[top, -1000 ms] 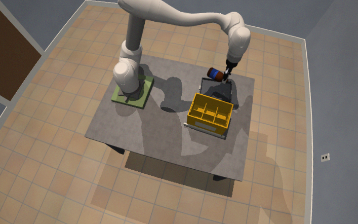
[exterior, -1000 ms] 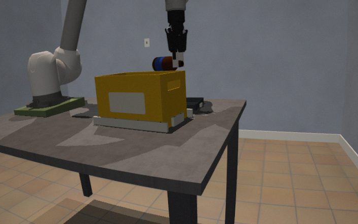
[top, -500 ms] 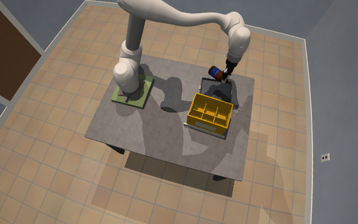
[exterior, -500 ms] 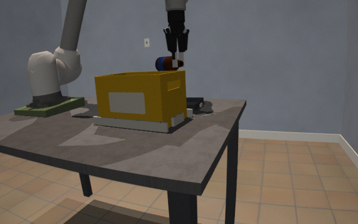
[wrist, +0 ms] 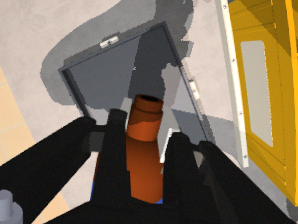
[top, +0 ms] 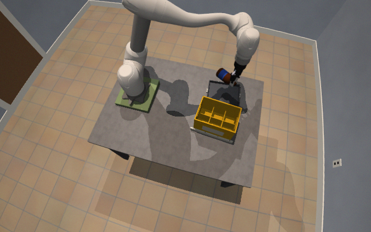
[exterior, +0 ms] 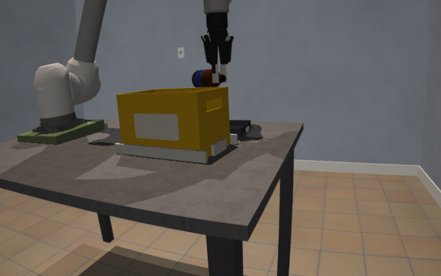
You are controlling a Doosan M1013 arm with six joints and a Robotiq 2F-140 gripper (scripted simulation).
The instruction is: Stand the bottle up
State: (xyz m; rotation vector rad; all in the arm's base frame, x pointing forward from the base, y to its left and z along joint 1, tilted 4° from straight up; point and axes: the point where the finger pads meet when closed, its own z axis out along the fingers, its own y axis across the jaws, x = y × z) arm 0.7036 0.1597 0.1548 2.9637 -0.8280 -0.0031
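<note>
My hand is 50 mm past the bottle, 30 mm to the right of it and 20 mm above it. The rest, counted from my hand: yellow crate: 60 mm behind, 250 mm to the right, 130 mm below; tray: 40 mm behind, 20 mm to the left, 200 mm below.
</note>
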